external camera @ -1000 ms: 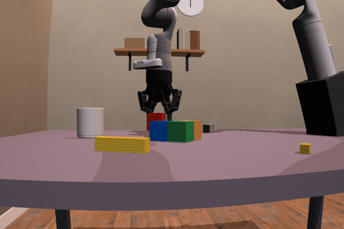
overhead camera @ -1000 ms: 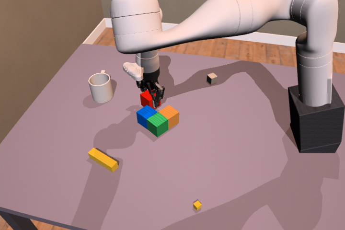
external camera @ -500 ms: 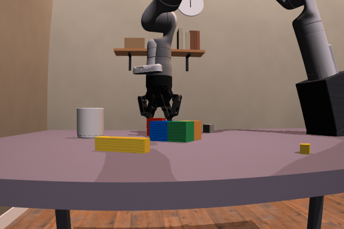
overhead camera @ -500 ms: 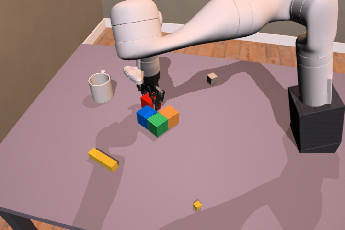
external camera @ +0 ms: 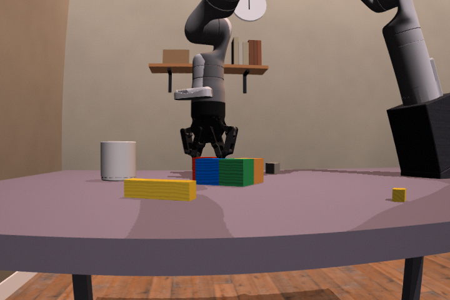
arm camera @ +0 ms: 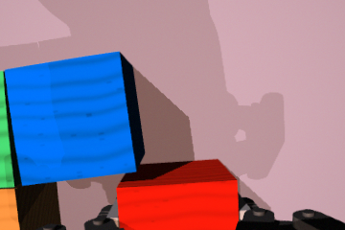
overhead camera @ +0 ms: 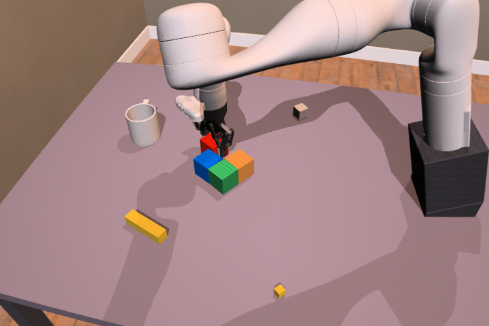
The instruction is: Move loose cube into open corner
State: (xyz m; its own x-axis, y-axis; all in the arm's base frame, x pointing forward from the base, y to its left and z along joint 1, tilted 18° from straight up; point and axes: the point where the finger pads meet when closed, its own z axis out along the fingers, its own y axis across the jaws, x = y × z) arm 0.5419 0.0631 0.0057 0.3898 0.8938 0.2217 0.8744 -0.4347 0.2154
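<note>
My gripper is now right at the red cube. Also, from my hand: orange cube (90 mm behind, 40 mm to the left); then blue cube (20 mm behind, 70 mm to the left); then green cube (70 mm behind, 80 mm to the left).
</note>
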